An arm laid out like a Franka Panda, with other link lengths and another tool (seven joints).
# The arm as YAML. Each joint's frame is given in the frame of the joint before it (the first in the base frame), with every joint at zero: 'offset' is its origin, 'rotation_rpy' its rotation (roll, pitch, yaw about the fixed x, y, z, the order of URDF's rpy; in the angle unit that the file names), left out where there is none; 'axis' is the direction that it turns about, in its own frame. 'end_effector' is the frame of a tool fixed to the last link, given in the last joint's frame.
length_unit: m
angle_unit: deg
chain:
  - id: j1
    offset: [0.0, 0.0, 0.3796]
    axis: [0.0, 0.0, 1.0]
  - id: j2
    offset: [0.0, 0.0, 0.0]
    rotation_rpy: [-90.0, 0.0, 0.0]
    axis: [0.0, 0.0, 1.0]
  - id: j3
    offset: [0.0, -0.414, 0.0]
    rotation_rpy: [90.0, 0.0, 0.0]
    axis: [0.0, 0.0, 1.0]
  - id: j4
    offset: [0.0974, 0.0, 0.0]
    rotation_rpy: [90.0, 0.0, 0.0]
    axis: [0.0, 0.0, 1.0]
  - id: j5
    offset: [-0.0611, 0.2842, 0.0]
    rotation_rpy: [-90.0, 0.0, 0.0]
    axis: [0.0, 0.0, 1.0]
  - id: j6
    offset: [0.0, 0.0, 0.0]
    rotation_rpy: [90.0, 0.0, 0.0]
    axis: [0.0, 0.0, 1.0]
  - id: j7
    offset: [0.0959, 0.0, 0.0]
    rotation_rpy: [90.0, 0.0, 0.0]
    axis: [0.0, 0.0, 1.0]
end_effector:
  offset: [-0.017, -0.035, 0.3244]
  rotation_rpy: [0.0, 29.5, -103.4]
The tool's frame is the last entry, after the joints.
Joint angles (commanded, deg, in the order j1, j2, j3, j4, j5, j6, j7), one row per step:
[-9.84 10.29 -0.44 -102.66 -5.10 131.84 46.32]
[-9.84 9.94 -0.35 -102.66 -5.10 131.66 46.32]
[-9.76 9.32 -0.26 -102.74 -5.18 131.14 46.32]
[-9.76 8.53 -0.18 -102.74 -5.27 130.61 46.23]
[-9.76 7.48 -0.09 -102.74 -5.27 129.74 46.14]
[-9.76 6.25 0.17 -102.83 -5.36 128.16 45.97]
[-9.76 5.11 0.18 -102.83 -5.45 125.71 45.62]
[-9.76 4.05 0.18 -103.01 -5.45 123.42 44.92]
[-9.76 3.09 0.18 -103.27 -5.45 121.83 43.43]
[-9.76 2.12 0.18 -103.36 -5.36 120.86 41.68]
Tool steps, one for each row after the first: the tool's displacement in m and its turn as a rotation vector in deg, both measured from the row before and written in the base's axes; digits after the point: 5 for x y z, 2 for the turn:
[-0.00109 0.00113 0.00340 -0.02 -0.17 0.07]
[-0.00340 0.00206 0.00454 -0.08 -0.01 0.16]
[-0.00348 0.00099 0.00707 -0.16 -0.23 0.15]
[-0.00547 0.00156 0.00874 -0.07 -0.17 0.10]
[-0.00957 0.00352 0.00721 -0.08 0.47 0.31]
[-0.01379 0.00105 0.00371 -0.05 1.35 0.15]
[-0.01425 0.00149 0.00184 -0.03 1.48 0.46]
[-0.01172 0.00154 0.00234 -0.28 1.06 1.28]
[-0.00798 0.00158 0.00582 -0.37 0.29 1.57]

